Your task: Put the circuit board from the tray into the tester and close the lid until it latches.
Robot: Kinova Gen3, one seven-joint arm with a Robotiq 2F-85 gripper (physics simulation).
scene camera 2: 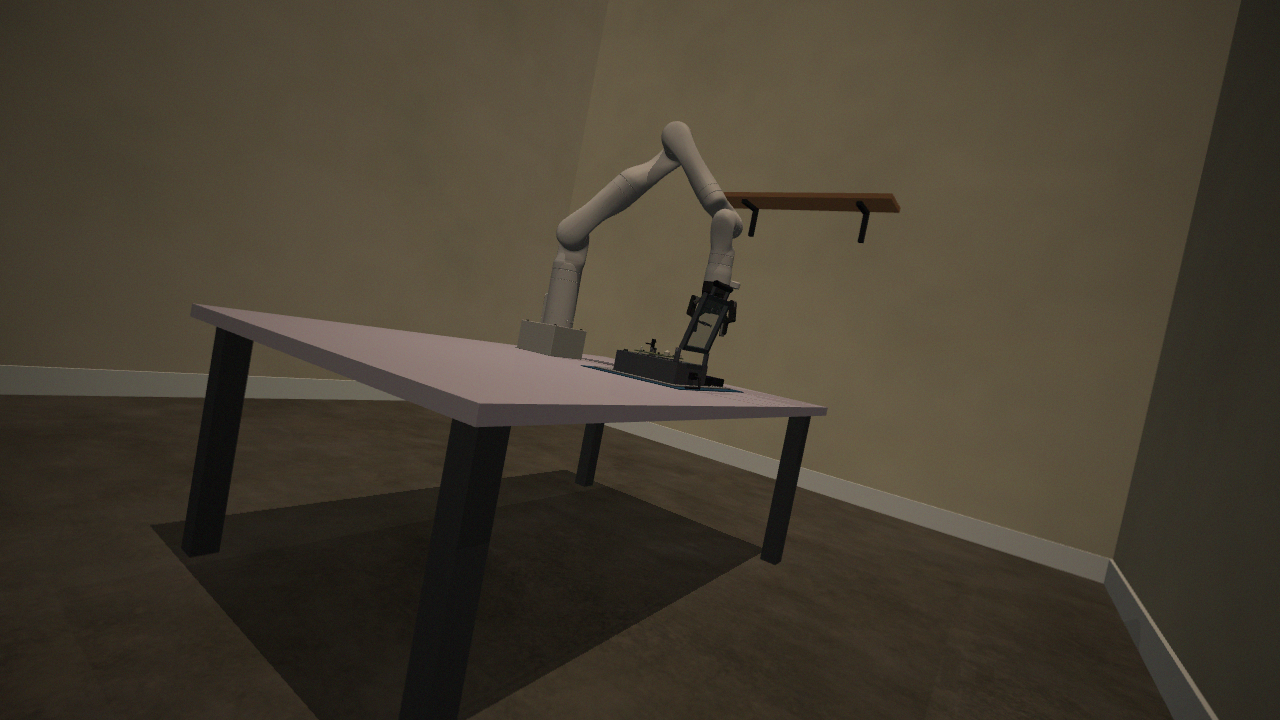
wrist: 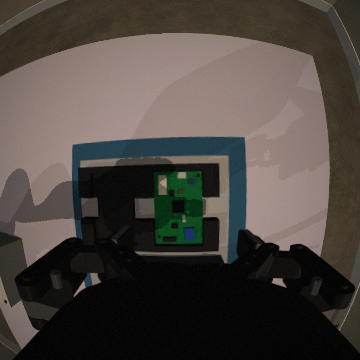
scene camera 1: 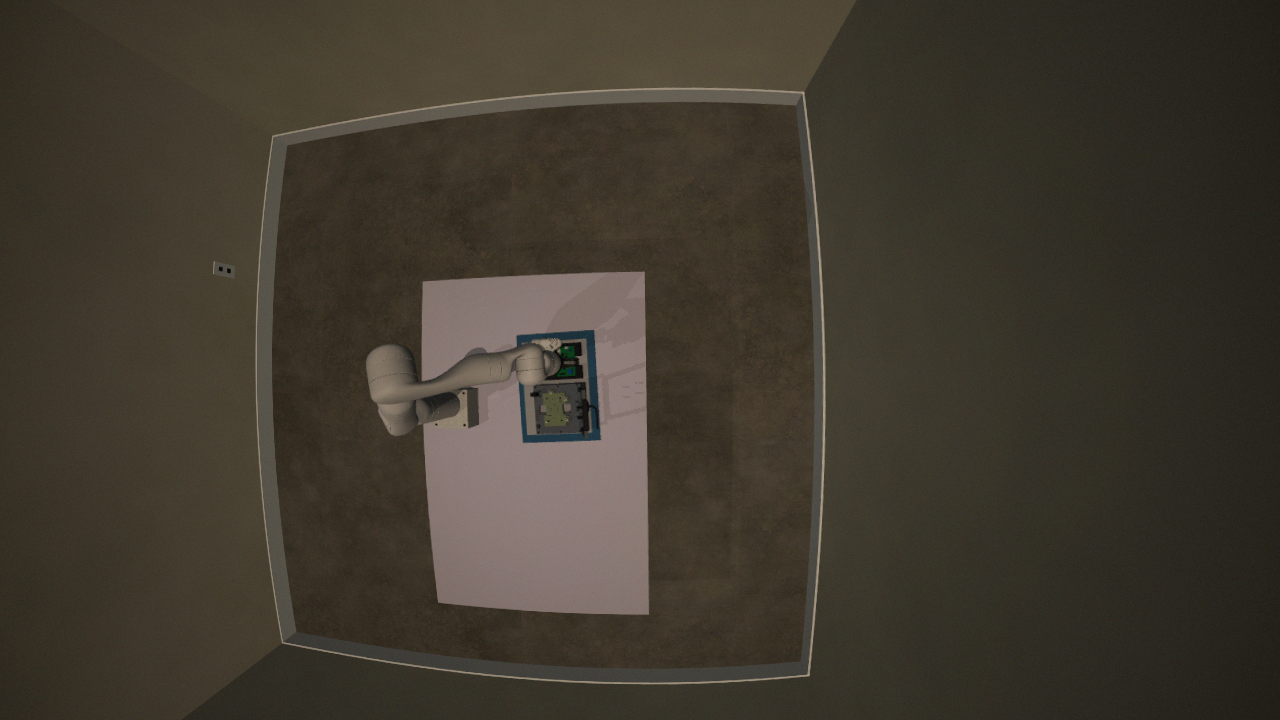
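Seen in the pictures: gripper, fingertip midpoint: (scene camera 2: 707,334) (wrist: 185,240); arm's base at its link origin: (scene camera 2: 557,326) (scene camera 1: 449,404).
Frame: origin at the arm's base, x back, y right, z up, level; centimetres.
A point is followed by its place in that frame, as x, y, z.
The green circuit board (scene camera 1: 568,351) {-45.6, -14.6, -6.9} (wrist: 192,215) {-46.2, -9.9, -6.9} lies flat in the right part of the black tray (wrist: 112,175) {-34.3, -16.8, -7.1} in the wrist view. The arm hides part of both in scene camera 1. The tester (scene camera 1: 575,391) {-47.4, 0.1, -2.9} (scene camera 2: 646,365) {-41.0, 14.6, -5.2} is a dark grey box with a yellow-green plate (scene camera 1: 554,408) {-39.3, 5.2, -2.0} on top; its edge shows low in the wrist view. Its lid (scene camera 2: 699,349) {-50.3, 4.9, 1.2} stands raised and tilted in scene camera 2, overlapping the gripper in that view. My gripper (scene camera 2: 709,322) {-45.2, -10.6, 6.0} (wrist: 185,240) {-45.2, -10.6, 6.0} is open and empty, pointing down above the tray side, with the board ahead of and between its fingers in the wrist view.
Tray and tester stand side by side on a blue-rimmed mat (scene camera 1: 562,439) {-39.1, 17.8, -8.6} (wrist: 160,146) {-42.0, -20.8, -8.7}. The arm's box-shaped base (scene camera 1: 458,408) {-4.3, 1.6, 1.2} (scene camera 2: 550,340) {-5.6, 9.3, -4.4} (wrist: 10,270) {-7.3, 1.3, -3.4} stands near the table edge. A brown wall shelf (scene camera 2: 810,201) hangs behind the arm.
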